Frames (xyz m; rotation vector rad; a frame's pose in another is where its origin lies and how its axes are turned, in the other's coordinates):
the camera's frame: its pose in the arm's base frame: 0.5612 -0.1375 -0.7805 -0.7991 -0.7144 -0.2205
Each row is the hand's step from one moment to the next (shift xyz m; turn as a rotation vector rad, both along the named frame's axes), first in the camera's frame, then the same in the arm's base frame.
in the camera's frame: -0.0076 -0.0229 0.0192 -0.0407 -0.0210 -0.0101
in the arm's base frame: -0.0253 -0.0026 0.0174 -0.0345 -0.0250 -0.0196
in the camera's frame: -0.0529 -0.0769 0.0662 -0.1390 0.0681 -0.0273
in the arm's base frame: -0.1063 -0.0095 0.0413 -0.0604 0.0163 -0.1442
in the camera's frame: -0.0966 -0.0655 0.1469 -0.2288 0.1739 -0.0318
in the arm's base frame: -0.1743 0.0530 0.0447 -0.0791 0.0789 -0.2667
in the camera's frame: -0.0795 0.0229 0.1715 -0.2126 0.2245 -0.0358
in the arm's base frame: -0.1352 0.1330 0.0167 -0.0428 0.1122 -0.2872
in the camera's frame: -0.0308 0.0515 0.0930 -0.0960 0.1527 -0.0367
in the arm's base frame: -0.0470 0.1000 -0.0054 0.0134 0.0713 -0.1692
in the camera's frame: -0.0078 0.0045 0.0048 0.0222 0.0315 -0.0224
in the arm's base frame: -0.0063 0.0059 -0.0054 0.0416 0.0073 -0.0143
